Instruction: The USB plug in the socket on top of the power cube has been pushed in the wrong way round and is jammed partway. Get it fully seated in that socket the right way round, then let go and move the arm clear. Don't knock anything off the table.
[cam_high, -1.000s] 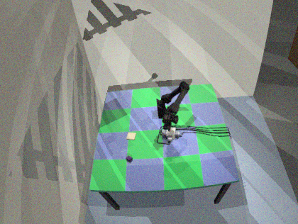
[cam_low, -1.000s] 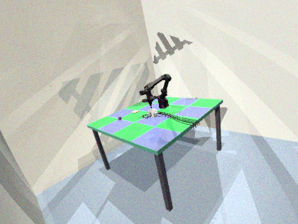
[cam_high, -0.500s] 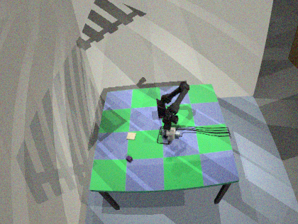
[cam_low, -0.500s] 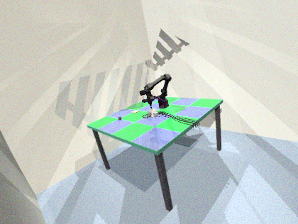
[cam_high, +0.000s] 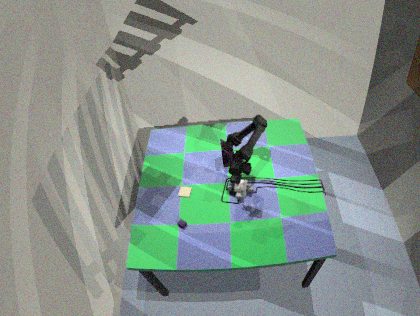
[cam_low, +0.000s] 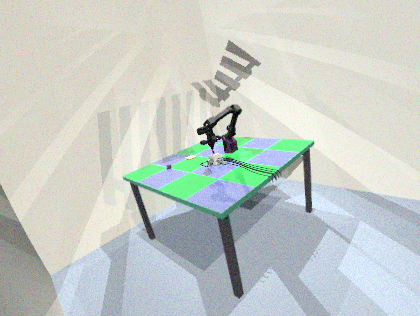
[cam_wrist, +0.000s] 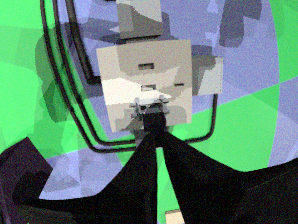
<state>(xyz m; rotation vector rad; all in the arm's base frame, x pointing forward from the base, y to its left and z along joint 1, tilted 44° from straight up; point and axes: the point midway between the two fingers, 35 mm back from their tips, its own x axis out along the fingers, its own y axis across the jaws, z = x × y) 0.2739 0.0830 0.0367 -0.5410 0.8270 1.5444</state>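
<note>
Right now my gripper tip is 2 cm above the dark USB plug. Round my gripper tip: tan flat block 36 cm to the right, 11 cm below, 1 cm ahead; then small purple block 34 cm to the right, 27 cm ahead, 11 cm below.
</note>
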